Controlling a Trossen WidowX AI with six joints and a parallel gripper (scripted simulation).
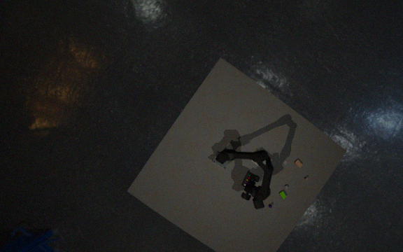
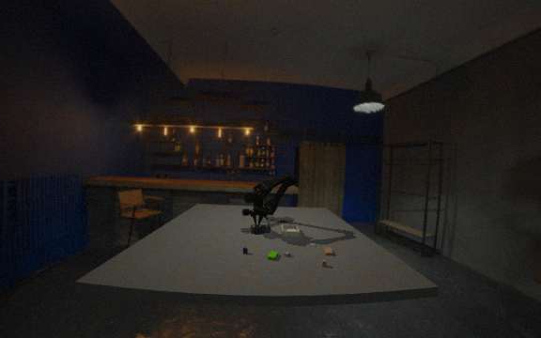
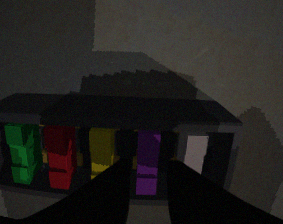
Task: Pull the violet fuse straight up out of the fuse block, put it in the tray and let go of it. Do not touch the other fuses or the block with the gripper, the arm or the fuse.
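Now: gripper tip 2 cm above the violet fuse. Round my gripper tip: red fuse 4 cm to the left, 2 cm below, 1 cm behind; white fuse 2 cm to the right, 2 cm below; yellow fuse 2 cm to the left, 2 cm below.
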